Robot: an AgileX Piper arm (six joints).
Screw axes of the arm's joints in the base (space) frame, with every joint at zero. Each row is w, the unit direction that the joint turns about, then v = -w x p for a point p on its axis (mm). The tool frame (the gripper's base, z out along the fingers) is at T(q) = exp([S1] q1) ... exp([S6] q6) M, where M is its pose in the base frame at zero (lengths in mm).
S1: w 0 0 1 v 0 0 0
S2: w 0 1 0 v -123 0 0
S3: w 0 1 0 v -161.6 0 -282.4
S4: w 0.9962 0 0.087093 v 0 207.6 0
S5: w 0 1 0 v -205.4 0 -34.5
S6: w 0.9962 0 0.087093 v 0 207.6 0
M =
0.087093 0 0.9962 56.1
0 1 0 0
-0.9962 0 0.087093 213.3
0 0 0 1
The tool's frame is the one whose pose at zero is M.
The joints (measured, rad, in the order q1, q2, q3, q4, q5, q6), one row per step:
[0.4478, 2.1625, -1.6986, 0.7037, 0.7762, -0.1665]
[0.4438, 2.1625, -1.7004, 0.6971, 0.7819, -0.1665]
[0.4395, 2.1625, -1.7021, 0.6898, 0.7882, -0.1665]
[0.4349, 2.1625, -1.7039, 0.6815, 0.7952, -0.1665]
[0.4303, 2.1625, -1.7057, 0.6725, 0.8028, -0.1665]
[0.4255, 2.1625, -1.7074, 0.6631, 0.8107, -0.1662]
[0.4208, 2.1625, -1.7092, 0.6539, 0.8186, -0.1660]
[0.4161, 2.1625, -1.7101, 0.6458, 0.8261, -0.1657]
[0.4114, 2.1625, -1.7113, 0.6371, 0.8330, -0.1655]
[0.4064, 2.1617, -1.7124, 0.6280, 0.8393, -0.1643]
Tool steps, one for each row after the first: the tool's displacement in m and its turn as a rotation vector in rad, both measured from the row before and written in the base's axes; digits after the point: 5 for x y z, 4 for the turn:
[0.00074, -0.00184, 0.00013, -0.0054, 0.0002, 0.0018]
[0.00075, -0.00201, 0.00006, -0.0062, 0.0006, 0.0021]
[0.00077, -0.00219, 0.00003, -0.0071, 0.0007, 0.0025]
[0.00071, -0.00223, 0.00000, -0.0078, 0.0009, 0.0031]
[0.00071, -0.00236, -0.00005, -0.0082, 0.0014, 0.0029]
[0.00069, -0.00231, -0.00002, -0.0080, 0.0014, 0.0030]
[0.00059, -0.00232, -0.00022, -0.0074, 0.0024, 0.0022]
[0.00068, -0.00235, -0.00014, -0.0078, 0.0014, 0.0021]
[0.00073, -0.00253, 0.00021, -0.0076, 0.0007, 0.0008]

